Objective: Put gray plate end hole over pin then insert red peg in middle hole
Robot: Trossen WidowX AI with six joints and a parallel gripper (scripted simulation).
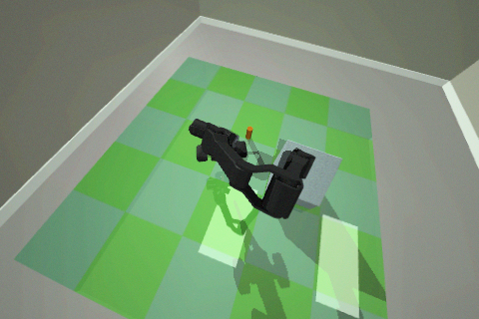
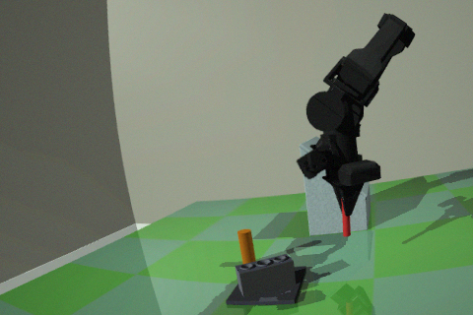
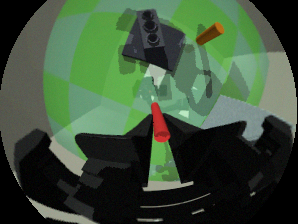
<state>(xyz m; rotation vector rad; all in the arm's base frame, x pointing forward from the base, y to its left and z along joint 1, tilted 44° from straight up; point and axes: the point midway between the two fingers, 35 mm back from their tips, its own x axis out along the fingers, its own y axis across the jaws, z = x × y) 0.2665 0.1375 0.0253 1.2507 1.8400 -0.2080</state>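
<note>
Right now my gripper tip is 90 mm short of the gray plate, 130 mm to the left of it and 70 mm above it. Also, from my gripper tip: red peg right at my gripper tip; orange cylinder 30 mm behind, 230 mm to the right, 80 mm below; base 70 mm ahead, 120 mm to the right, 110 mm below.
</note>
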